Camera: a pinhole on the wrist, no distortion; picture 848 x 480 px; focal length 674.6 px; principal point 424.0 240.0 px. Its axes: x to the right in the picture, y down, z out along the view. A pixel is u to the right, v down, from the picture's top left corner.
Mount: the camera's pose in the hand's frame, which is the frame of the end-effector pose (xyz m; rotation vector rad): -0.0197 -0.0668 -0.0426 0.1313 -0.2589 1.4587
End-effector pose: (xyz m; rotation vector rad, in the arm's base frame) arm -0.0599 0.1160 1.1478 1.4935 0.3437 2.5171
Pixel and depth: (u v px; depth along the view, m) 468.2 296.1 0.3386
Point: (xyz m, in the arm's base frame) 0.2361 0.2421 1.1798
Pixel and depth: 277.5 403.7 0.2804
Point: 0.1883 0.2809 1.0898
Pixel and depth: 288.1 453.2 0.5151
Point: 0.4333 0.3520 1.0608
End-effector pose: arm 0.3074 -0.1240 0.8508 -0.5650 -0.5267 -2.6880
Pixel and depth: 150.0 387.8 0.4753
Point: 0.4373 0.3853 0.9749
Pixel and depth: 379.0 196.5 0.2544
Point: 0.3362 0.0954 0.9666
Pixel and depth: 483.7 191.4 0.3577
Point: 0.3763 0.1238 1.0701
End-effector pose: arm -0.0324 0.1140 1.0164 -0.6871 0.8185 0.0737
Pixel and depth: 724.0 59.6 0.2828
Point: 0.1758 0.2458 1.1298
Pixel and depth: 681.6 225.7 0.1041
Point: 0.0124 0.1164 1.0947
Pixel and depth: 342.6 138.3 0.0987
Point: 0.0226 0.0654 1.1072
